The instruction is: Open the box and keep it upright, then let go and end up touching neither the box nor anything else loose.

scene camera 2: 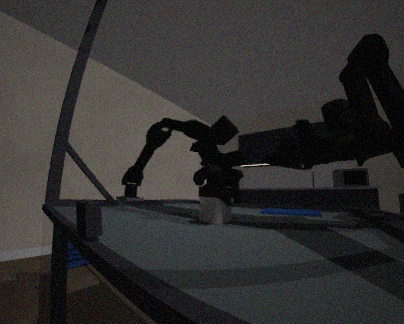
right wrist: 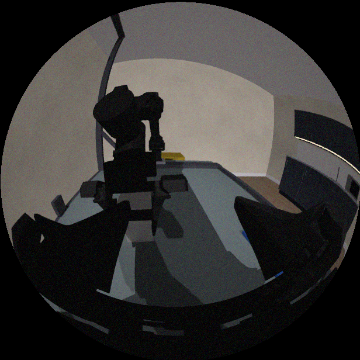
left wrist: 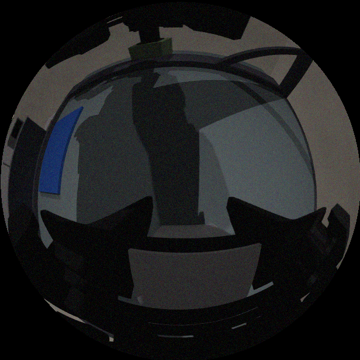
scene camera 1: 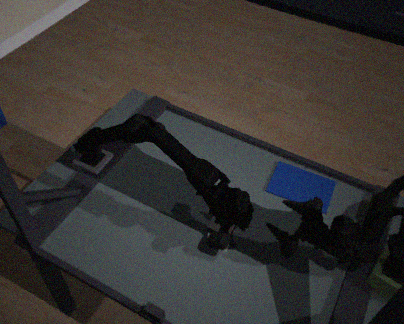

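Pixels of known places: left gripper, fingertip midpoint: (scene camera 2: 235, 204) (scene camera 1: 239, 238); right gripper, fingertip midpoint: (scene camera 2: 267, 162) (scene camera 1: 274, 212); left arm's base, origin of the base link: (scene camera 2: 130, 197) (scene camera 1: 92, 157); right arm's base, origin of the base link: (scene camera 1: 396, 271).
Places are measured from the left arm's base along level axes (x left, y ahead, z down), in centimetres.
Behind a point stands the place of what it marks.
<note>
A grey box (scene camera 2: 212, 211) @[z 0.4, x -9.6, y 53.8 cm] (left wrist: 192, 277) (right wrist: 141, 232) with a dark band stands upright on the table (scene camera 1: 150, 270) @[z 3.4, x -25.7, y 39.1 cm] (scene camera 2: 200, 255) @[z 3.4, x -29.2, y 63.9 cm]. It is mostly hidden behind the arm in scene camera 1, and I cannot tell how its lid stands. My left gripper (scene camera 1: 217, 239) (left wrist: 191, 202) points down and is shut on the box, with a finger on each side in the left wrist view. My right gripper (scene camera 1: 276, 213) @[z -13.1, x -0.6, y 66.0 cm] (right wrist: 183, 204) is open and empty. It is apart from the box, facing it from the right in scene camera 1.
A flat blue panel (scene camera 1: 302, 182) @[z 2.6, x 27.1, y 68.8 cm] (scene camera 2: 291, 212) @[z 2.6, x 20.1, y 69.8 cm] (left wrist: 59, 155) lies near the table's far edge. A small dark block (scene camera 2: 89, 220) @[z 0.2, x -37.4, y 49.8 cm] (right wrist: 58, 205) sits at the table edge. A frame post (scene camera 2: 75, 90) @[z -40.5, x -33.6, y 5.7 cm] rises at a corner. A yellow object (right wrist: 173, 156) shows beyond the table.
</note>
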